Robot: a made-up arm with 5 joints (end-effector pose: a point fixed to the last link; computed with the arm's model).
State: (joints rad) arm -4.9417 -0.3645 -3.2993 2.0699 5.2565
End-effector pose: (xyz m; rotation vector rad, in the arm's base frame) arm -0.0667 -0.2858 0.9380 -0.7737 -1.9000 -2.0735
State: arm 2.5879 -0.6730 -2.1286 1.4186 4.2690
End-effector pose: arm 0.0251 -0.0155 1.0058 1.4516 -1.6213 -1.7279
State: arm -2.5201 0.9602 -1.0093 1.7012 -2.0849
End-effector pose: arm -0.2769 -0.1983 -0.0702 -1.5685 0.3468 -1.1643
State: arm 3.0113 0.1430 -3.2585 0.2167 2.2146
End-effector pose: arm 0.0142 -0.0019 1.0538 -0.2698 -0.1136 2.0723
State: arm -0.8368 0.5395 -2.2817 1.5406 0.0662
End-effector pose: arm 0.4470 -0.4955 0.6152 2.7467 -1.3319 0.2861
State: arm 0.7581 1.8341 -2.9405 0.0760 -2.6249
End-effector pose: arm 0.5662 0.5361 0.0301 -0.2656 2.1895 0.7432
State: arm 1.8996 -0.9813 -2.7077 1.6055 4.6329
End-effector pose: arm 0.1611 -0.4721 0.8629 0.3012 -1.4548 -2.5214
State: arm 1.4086 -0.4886 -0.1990 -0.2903 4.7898
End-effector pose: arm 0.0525 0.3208 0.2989 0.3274 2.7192 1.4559
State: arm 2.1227 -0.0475 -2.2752 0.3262 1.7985
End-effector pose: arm -0.1691 0.2746 0.9989 -1.1565 -0.1891 0.6909
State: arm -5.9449 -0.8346 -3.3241 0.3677 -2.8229
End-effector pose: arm -0.6356 -0.2236 0.6721 0.0065 -0.6609 0.6334
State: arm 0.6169 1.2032 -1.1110 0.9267 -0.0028
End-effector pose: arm 0.2768 0.1963 -0.1839 2.3922 0.7659 -1.3375
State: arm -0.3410 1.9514 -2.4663 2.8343 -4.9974
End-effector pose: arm 0.4556 -0.1617 -0.2232 0.6891 -0.7288 -2.0487
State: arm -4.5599 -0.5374 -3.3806 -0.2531 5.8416
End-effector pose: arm 0.0833 -0.5421 0.7827 0.5537 1.0422 -1.6725
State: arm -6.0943 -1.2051 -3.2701 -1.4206 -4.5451
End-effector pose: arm -0.6704 -0.1281 0.3605 2.0059 -1.9630 -0.3141
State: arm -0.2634 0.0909 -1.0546 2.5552 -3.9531
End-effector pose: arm 0.4153 -0.1120 0.3550 0.4366 -1.5530 -0.8431
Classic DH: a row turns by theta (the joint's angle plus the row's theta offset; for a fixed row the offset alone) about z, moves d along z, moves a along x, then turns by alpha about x. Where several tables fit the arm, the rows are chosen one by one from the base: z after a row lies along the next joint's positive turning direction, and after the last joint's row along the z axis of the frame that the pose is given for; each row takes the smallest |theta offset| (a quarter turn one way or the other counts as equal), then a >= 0, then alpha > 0; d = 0 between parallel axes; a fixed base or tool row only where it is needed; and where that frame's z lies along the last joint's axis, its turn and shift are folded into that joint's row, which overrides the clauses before.
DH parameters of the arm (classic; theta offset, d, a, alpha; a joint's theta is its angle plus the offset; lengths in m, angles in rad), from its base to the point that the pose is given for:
joint 1: 0 0.2615 0 -1.5708
joint 2: -1.3848 0 0.3137 0
joint 3: -0.4086 0 -0.4358 0
joint 4: -1.3482 0 -0.046 1.5708
joint 5: 3.1416 0.0587 0 0

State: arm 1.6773 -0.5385 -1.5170 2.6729 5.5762
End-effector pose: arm -0.0241 0.2252 0.7646 1.0166 2.5551 -0.7757
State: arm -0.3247 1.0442 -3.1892 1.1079 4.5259
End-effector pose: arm 0.6390 -0.2151 0.6877 1.6362 1.4244 0.6256
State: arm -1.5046 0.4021 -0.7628 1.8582 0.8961
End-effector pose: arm 0.0237 -0.3581 0.1086 -0.7398 1.9048 1.8117
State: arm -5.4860 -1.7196 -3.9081 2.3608 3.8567
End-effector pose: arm -0.3838 -0.3929 -0.0699 0.0057 -0.1380 1.5102
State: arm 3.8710 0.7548 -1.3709 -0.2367 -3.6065
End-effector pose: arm -0.4862 -0.4346 0.1510 2.2865 1.5548 -1.2451
